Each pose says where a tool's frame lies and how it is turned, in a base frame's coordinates. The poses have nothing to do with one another.
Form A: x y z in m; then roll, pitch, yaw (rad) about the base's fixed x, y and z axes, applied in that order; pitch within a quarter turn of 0, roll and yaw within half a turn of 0.
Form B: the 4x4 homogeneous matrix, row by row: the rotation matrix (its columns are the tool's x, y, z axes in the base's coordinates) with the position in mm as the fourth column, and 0 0 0 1 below. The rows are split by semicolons. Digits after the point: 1 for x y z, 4 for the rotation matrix.
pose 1, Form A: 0.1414 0.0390 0.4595 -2.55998 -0.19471 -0.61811
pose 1, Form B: 0.7996 -0.3976 0.4501 141.4; -0.5685 -0.7426 0.3540 39.0; 0.1935 -0.5390 -0.8198 459.5; 0 0 0 1
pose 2, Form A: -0.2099 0.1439 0.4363 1.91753 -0.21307 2.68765
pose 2, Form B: -0.8784 0.3278 0.3478 -209.9; 0.4286 0.2182 0.8768 143.9; 0.2115 0.9192 -0.3321 436.3; 0 0 0 1
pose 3, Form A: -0.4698 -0.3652 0.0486 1.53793 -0.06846 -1.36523
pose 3, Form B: 0.2036 0.0182 -0.9789 -469.8; -0.9767 0.0736 -0.2018 -365.2; 0.0684 0.9971 0.0328 48.6; 0 0 0 1
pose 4, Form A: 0.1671 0.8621 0.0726 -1.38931 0.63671 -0.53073
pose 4, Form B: 0.6934 -0.4130 0.5904 167.1; -0.4070 0.4517 0.7940 862.1; -0.5946 -0.7909 0.1451 72.6; 0 0 0 1
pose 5, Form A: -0.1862 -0.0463 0.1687 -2.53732 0.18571 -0.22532
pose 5, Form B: 0.9580 -0.2861 -0.0212 -186.2; -0.2196 -0.7787 0.5877 -46.3; -0.1846 -0.5584 -0.8088 168.7; 0 0 0 1
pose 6, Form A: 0.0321 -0.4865 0.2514 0.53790 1.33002 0.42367
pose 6, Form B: 0.2174 0.1005 0.9709 32.1; 0.0980 0.9874 -0.1242 -486.5; -0.9712 0.1222 0.2048 251.4; 0 0 0 1
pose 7, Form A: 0.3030 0.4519 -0.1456 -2.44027 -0.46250 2.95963
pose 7, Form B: -0.8802 -0.1449 -0.4520 303.0; 0.1619 0.8035 -0.5729 451.9; 0.4462 -0.5774 -0.6837 -145.6; 0 0 0 1
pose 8, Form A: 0.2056 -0.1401 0.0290 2.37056 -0.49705 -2.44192
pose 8, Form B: -0.6725 -0.2076 -0.7104 205.6; -0.5660 0.7627 0.3129 -140.1; 0.4768 0.6125 -0.6304 29.0; 0 0 0 1
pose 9, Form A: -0.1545 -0.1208 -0.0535 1.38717 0.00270 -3.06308
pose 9, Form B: -0.9969 0.0117 -0.0776 -154.5; -0.0784 -0.1822 0.9801 -120.8; -0.0027 0.9832 0.1826 -53.5; 0 0 0 1
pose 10, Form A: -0.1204 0.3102 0.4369 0.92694 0.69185 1.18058
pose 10, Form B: 0.2929 -0.3611 0.8853 -120.4; 0.7122 0.7002 0.0499 310.2; -0.6380 0.6159 0.4623 436.9; 0 0 0 1
